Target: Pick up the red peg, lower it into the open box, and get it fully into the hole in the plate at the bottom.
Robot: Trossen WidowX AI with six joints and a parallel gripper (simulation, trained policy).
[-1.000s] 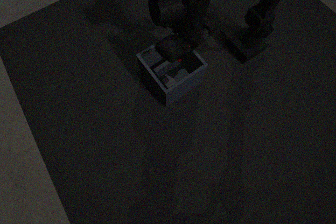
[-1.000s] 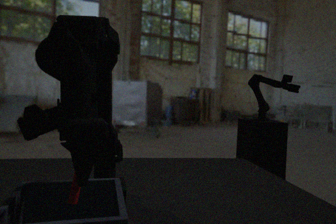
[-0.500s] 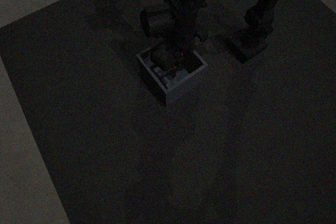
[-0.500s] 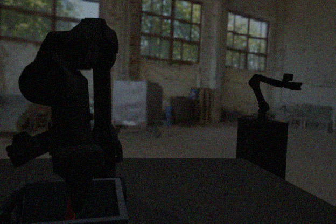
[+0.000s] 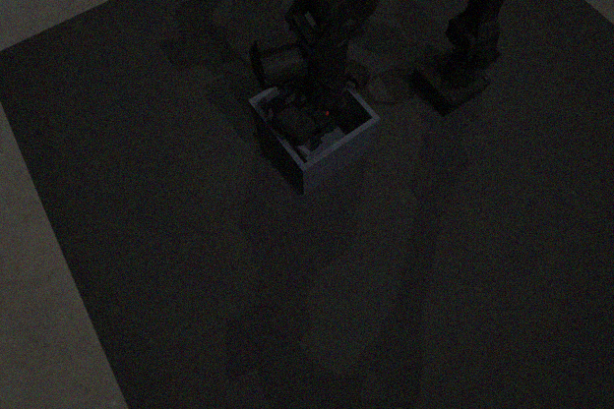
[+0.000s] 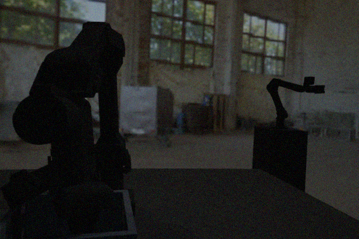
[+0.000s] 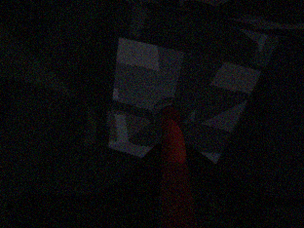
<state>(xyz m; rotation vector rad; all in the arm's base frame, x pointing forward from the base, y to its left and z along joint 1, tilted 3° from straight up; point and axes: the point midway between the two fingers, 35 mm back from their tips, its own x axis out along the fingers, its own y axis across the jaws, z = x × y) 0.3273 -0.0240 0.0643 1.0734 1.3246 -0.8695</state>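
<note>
Now: gripper tip 10 mm to the left of the red peg and 10 mm below it. The rest, counted from my gripper tip: pale plate: 10 mm ahead, 10 mm to the right, 30 mm below.
</note>
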